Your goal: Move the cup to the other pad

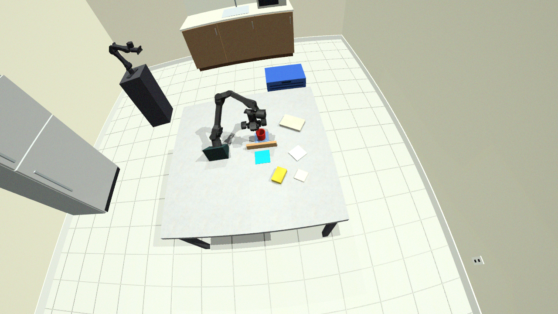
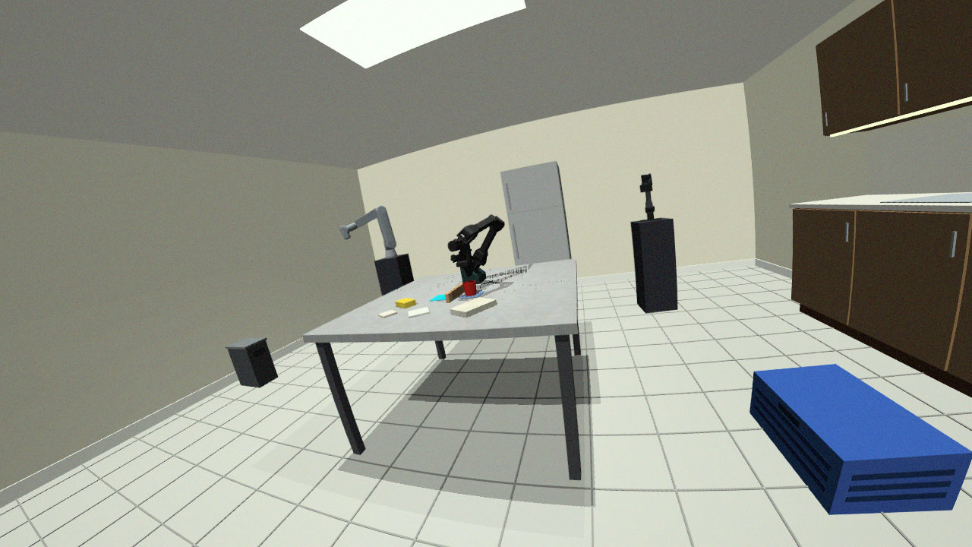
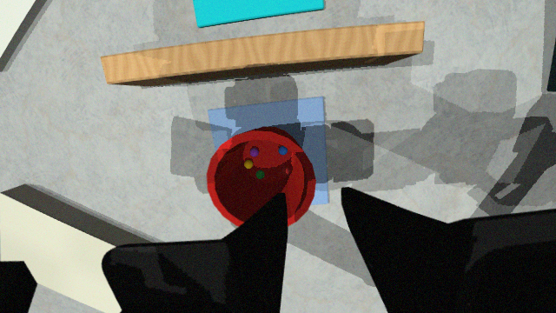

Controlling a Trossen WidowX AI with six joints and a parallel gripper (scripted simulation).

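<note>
The red cup is 30 mm ahead of my gripper tip and 60 mm below it. From my gripper tip the other things lie so: pale blue pad (30 mm ahead, 110 mm below); then cream slab (280 mm ahead, 210 mm to the right, 100 mm below); then cyan pad (10 mm ahead, 180 mm to the right, 110 mm below).
</note>
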